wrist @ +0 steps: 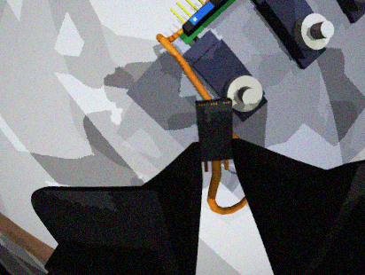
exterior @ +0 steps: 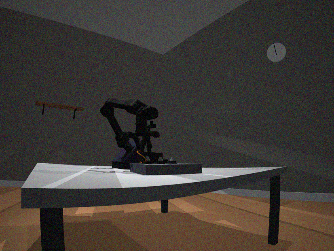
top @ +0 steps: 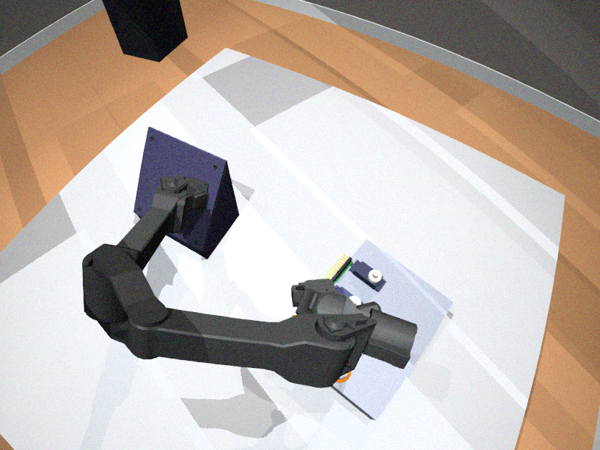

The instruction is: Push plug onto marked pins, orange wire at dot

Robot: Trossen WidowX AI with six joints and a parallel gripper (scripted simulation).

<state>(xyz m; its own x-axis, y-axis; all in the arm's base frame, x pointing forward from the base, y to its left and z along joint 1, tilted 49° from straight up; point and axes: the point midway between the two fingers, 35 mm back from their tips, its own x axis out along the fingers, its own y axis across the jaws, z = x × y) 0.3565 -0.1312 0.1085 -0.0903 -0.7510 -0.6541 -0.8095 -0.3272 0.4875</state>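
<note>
My gripper tip is 70 mm to the right of the blue mark, 50 mm past it and 40 mm above it. Round my gripper tip: printed holder (120 mm ahead, 90 mm below, 80 mm to the left); then servo (110 mm to the left, 70 mm below, 20 mm ahead).
</note>
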